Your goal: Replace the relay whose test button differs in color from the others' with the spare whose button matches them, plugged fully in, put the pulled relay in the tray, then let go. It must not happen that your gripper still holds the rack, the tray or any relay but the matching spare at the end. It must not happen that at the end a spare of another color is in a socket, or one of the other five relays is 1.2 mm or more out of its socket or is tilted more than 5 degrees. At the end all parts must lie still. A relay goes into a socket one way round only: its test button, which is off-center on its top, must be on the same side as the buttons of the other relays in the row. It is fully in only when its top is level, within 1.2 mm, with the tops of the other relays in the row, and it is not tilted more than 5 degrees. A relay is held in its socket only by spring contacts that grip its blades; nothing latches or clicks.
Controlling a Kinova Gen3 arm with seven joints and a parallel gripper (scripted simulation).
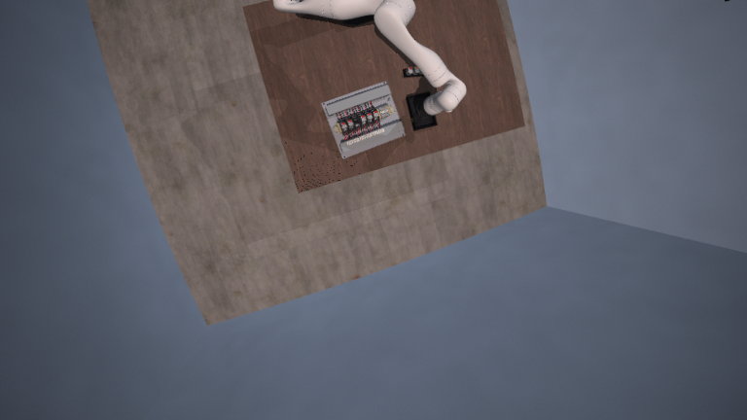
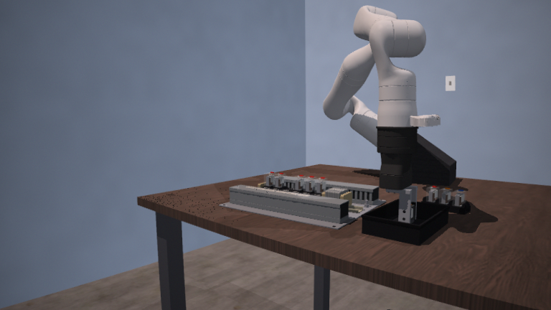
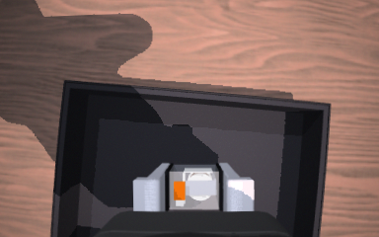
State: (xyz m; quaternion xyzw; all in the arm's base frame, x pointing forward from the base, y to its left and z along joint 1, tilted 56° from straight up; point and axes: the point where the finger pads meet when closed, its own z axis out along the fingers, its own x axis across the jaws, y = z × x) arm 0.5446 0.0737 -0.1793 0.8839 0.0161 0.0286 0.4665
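Now: the black tray 20 mm below my hand. Also, from my hand: black spare holder (190 mm behind, 30 mm to the left, 20 mm below).
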